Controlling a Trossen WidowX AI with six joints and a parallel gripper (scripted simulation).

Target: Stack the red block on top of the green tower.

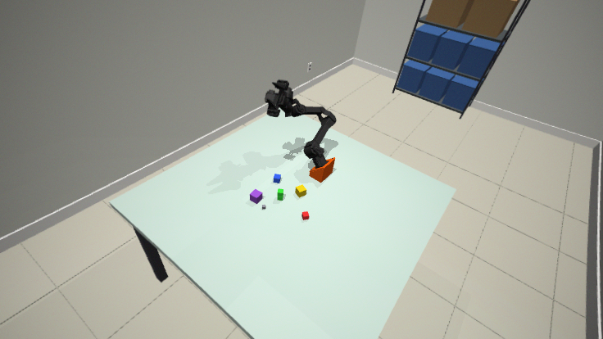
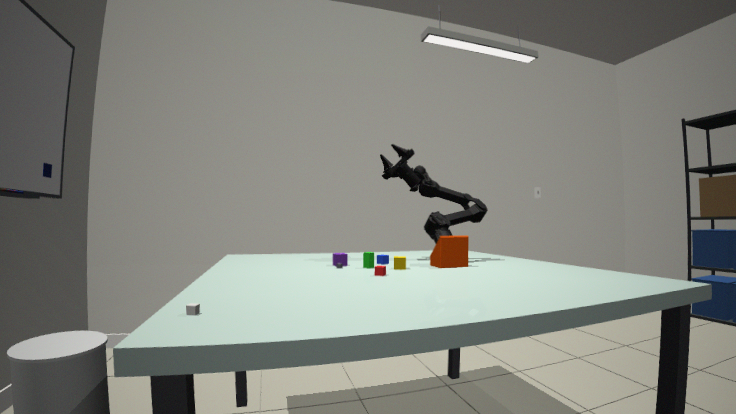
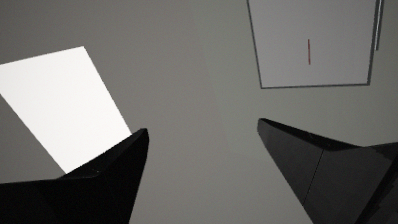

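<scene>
The red block is 15 cm ahead of my gripper tip, 39 cm to the left of it and 47 cm below it. The rest, counted from my gripper tip: yellow block 4 cm ahead, 27 cm to the left, 47 cm below; then purple block 23 cm ahead, 12 cm to the left, 46 cm below; then blue block 5 cm ahead, 11 cm to the left, 47 cm below.
</scene>
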